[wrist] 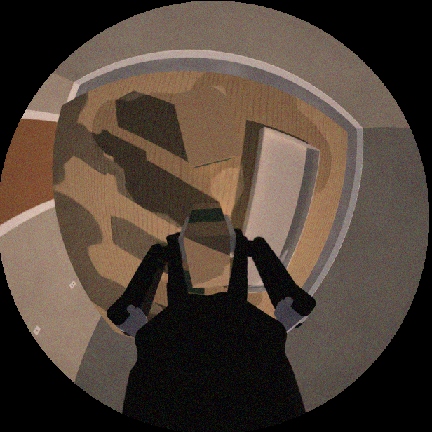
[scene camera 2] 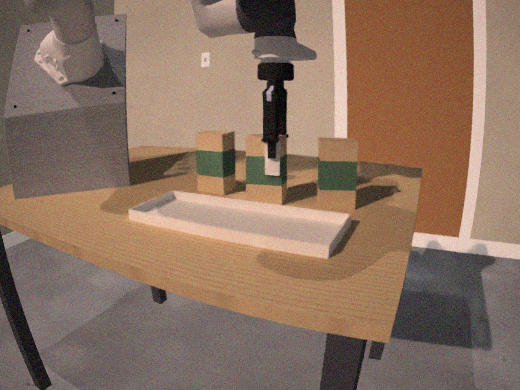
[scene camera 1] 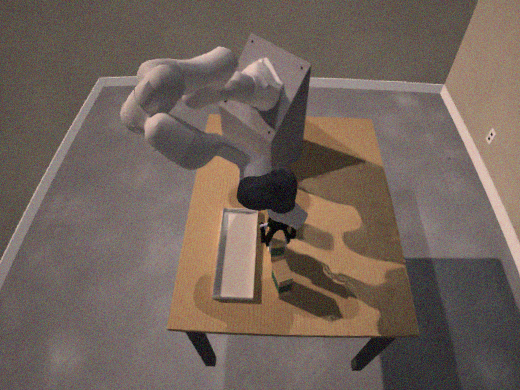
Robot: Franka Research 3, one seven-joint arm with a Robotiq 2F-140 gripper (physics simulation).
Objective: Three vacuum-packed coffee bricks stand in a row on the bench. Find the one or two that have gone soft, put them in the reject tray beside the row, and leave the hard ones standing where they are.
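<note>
Three tan coffee bricks with green bands stand upright in a row. My gripper [scene camera 1: 278, 237] [scene camera 2: 272, 162] [wrist: 207, 224] is shut on the middle brick [scene camera 1: 277, 251] [scene camera 2: 255, 171] [wrist: 207, 265], with a finger pad on each side of its upper part. This brick still stands on the bench. The brick farthest from the robot base [scene camera 1: 283, 280] [scene camera 2: 337, 175] [wrist: 207, 122] stands apart from it. The brick nearest the base [scene camera 2: 215, 163] shows in the second scene view; the arm and gripper hide it in the first. The white reject tray [scene camera 1: 220, 260] [scene camera 2: 225, 237] [wrist: 275, 200] is empty beside the row.
The grey robot pedestal [scene camera 1: 290, 125] [scene camera 2: 70, 150] stands at one end of the wooden table [scene camera 1: 350, 320] [scene camera 2: 200, 275]. The tray lies close along one side of the row, with low raised walls. Dark shadows of arm and bricks fall on the other side.
</note>
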